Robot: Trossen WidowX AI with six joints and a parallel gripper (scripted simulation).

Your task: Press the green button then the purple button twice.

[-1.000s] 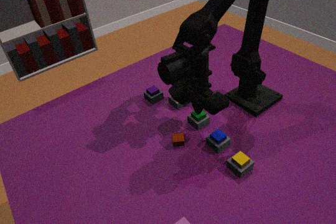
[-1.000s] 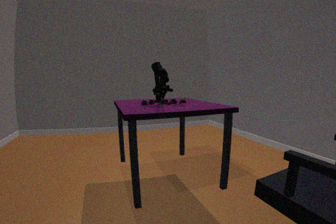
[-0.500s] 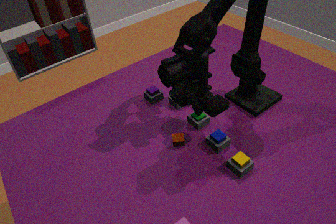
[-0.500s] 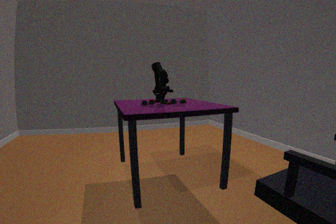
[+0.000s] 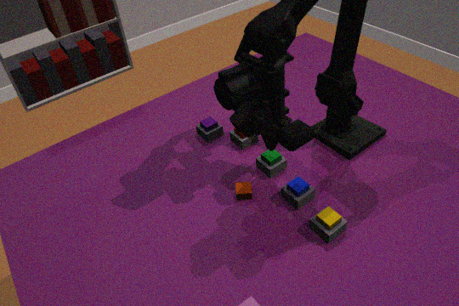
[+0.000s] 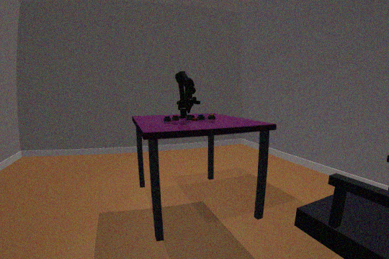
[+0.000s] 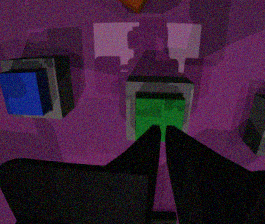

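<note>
The green button lies 20 mm below my gripper tip. From my gripper tip the other things lie so: orange block (100 mm ahead, 10 mm to the left, 40 mm below); then red button (30 mm behind, 110 mm to the right, 20 mm below); then blue button (30 mm ahead, 100 mm to the left, 20 mm below).
</note>
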